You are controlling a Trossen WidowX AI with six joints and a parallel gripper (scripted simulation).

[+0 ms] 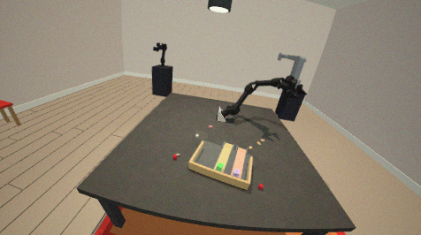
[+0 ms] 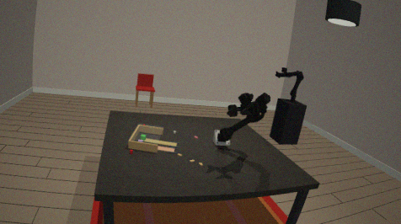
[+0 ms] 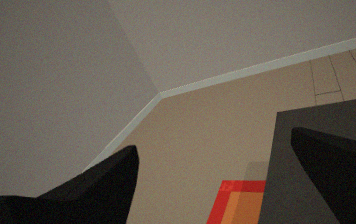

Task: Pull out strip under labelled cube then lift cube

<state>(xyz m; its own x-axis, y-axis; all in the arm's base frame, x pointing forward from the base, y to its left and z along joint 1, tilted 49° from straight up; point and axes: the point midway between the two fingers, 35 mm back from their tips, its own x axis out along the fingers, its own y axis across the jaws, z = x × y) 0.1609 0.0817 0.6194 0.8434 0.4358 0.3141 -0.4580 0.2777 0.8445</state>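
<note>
My gripper tip is 290 mm short of the green-striped strip, 500 mm to the left of it and 400 mm above it. Round my gripper tip: pink piece: 10 mm behind, 630 mm to the right, 390 mm below.
</note>
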